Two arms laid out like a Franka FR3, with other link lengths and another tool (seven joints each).
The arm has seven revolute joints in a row. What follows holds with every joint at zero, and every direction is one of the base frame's. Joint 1 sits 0.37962 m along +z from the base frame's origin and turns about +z. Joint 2 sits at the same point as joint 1 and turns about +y. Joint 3 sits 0.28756 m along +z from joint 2 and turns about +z. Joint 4 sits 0.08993 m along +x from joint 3 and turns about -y. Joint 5 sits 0.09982 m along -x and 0.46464 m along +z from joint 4 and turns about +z. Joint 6 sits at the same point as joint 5 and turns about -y. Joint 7 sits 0.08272 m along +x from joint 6 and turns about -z. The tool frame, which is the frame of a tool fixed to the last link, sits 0.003 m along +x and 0.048 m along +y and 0.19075 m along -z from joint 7; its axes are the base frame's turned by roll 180, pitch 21.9 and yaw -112.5 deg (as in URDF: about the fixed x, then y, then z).
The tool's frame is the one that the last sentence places.
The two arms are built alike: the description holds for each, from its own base.
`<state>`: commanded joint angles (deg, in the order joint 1, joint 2, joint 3, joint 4, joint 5, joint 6, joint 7); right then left.
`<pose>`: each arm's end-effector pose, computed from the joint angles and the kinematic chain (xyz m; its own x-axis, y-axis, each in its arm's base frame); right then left.
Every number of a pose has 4 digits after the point.
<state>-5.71 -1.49 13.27 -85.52 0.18 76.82 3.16 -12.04 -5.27 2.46 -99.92 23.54 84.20 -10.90</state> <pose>0.5863 0.1280 0.6161 -0.3314 -0.8887 -0.3169 -0.9435 0.3117 0.1125 0.5904 0.0254 0.5694 -0.3902 -0.6391 -0.6628 -0.9198 0.3033 0.2490</pose>
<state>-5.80 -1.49 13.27 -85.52 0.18 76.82 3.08 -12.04 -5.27 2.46 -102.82 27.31 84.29 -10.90</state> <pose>0.5864 0.1271 0.6161 -0.3316 -0.8886 -0.3171 -0.9434 0.3119 0.1126 0.5877 0.0362 0.5518 -0.4205 -0.5867 -0.6921 -0.9070 0.2903 0.3049</pose>
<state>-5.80 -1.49 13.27 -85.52 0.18 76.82 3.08 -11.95 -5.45 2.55 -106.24 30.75 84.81 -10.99</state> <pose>0.5864 0.1271 0.6161 -0.3316 -0.8886 -0.3171 -0.9434 0.3119 0.1126 0.5838 0.0475 0.5315 -0.4522 -0.5363 -0.7127 -0.8919 0.2773 0.3573</pose>
